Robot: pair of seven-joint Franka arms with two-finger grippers.
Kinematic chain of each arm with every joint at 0, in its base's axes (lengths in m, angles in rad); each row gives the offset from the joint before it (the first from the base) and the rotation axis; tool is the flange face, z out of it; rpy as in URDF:
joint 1: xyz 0 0 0.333 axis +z
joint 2: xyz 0 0 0 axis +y
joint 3: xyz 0 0 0.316 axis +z
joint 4: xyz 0.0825 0 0 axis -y
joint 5: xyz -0.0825 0 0.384 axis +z
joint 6: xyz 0 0 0 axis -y
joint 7: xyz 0.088 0 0 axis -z
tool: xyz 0 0 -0.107 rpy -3.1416 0 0
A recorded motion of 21 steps. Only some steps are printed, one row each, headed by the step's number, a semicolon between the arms.
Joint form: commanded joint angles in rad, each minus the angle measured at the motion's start. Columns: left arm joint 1, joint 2, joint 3, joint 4, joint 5, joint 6, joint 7; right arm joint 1, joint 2, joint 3, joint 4, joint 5, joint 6, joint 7.
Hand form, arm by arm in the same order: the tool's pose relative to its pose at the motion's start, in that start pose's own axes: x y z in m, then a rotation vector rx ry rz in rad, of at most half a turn. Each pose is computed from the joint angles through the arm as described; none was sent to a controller.
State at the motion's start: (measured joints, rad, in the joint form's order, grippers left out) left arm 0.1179 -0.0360 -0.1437 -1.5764 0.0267 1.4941 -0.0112; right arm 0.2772 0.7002 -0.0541 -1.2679 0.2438 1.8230 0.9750
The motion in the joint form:
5: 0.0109 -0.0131 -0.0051 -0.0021 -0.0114 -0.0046 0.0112; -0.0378 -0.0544 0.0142 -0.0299 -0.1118 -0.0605 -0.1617
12: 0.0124 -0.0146 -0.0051 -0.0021 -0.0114 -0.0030 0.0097; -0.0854 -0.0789 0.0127 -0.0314 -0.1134 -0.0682 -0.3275
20: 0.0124 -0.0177 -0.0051 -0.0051 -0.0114 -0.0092 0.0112; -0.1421 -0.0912 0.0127 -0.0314 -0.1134 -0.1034 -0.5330
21: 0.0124 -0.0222 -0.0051 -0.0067 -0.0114 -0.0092 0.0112; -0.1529 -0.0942 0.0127 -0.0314 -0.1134 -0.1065 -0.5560
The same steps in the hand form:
5: -0.0047 -0.0014 -0.0052 -0.0096 0.0060 0.0059; 0.0121 0.0261 -0.0230 -0.0842 0.0514 -0.1647
12: -0.0050 -0.0021 -0.0061 -0.0094 0.0091 0.0028; 0.0360 0.0462 -0.0452 -0.0676 0.0547 -0.2861
20: -0.0067 -0.0020 -0.0058 -0.0089 0.0029 0.0043; 0.0636 0.0727 -0.0581 -0.0747 0.0293 -0.4365
21: -0.0081 -0.0019 -0.0073 -0.0083 0.0058 0.0042; 0.0688 0.0777 -0.0612 -0.0725 0.0282 -0.4494

